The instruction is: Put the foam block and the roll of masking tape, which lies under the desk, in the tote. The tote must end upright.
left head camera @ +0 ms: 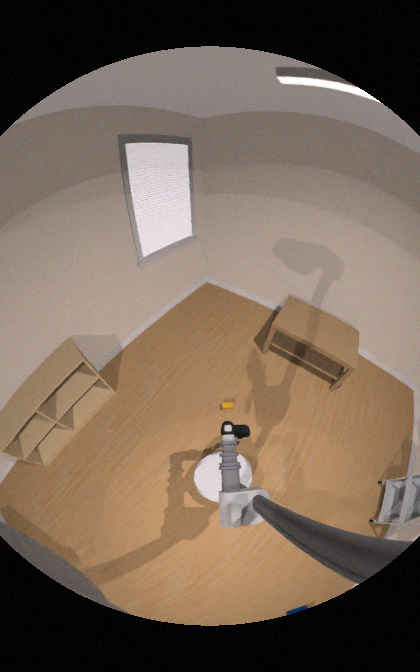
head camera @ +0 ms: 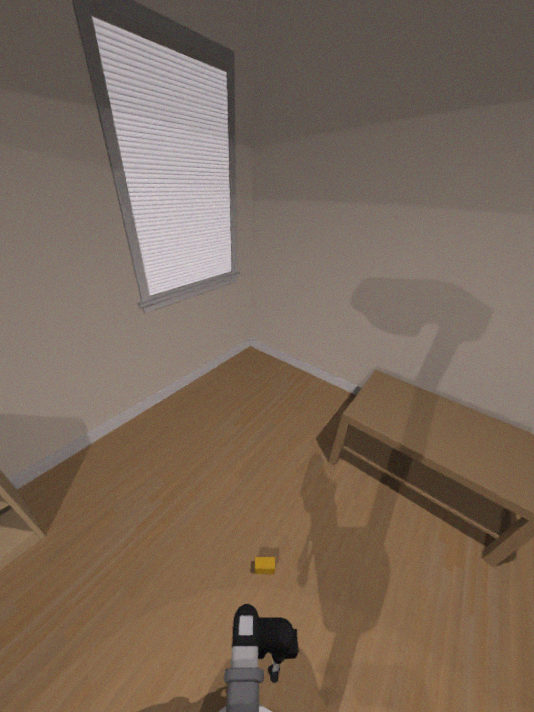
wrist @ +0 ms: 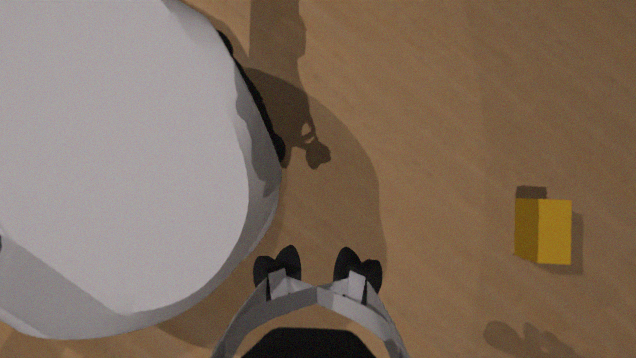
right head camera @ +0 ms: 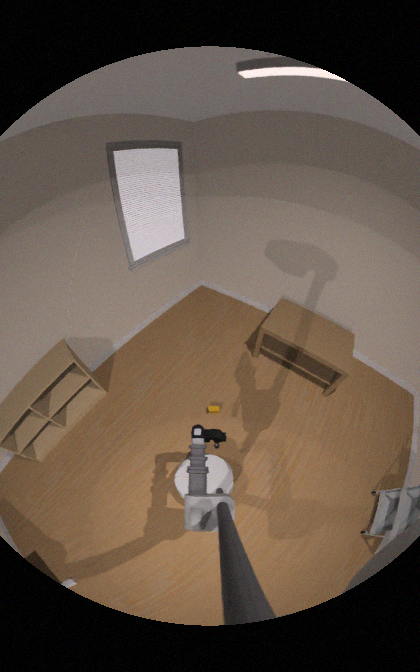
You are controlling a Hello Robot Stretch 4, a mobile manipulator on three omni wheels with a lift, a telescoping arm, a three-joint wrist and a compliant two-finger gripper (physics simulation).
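Places are measured from the robot's base along level axes (x back, y right, z up), in centimetres.
Pixels of known places: gripper, fingertip midpoint: (head camera: 273,661) (wrist: 318,267).
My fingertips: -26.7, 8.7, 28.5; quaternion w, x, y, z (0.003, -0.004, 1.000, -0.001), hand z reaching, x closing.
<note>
Behind a point stands the place of what it marks, as x, y, z.
A yellow block (head camera: 264,565) @(-59.0, 7.2, 3.3) (left head camera: 227,405) (right head camera: 214,409) (wrist: 554,231) @(-60.0, 7.5, 3.3), which looks like the foam block, lies on the floor ahead of the robot. My gripper (head camera: 274,672) (left head camera: 239,441) (right head camera: 216,445) (wrist: 318,267) @(-26.7, 8.7, 28.5) hangs between the block and the robot's base. In the wrist view the block is well to the right of the fingers and does not touch them. The fingers stand partly apart, with floor showing between the tips and nothing held. A low wooden table (head camera: 442,425) @(-111.1, 103.3, 42.2) (left head camera: 320,325) (right head camera: 310,327) stands by the right wall. The tape roll and the tote cannot be made out.
A wooden shelf unit (left head camera: 45,380) (right head camera: 40,380) stands at the left wall. A grey framed object (left head camera: 395,500) (right head camera: 387,510) is at the right edge. The robot's white round base (wrist: 125,150) @(-6.3, -0.2, 18.7) is close left of the fingers. A small blue thing (left head camera: 297,610) shows at the bottom edge.
</note>
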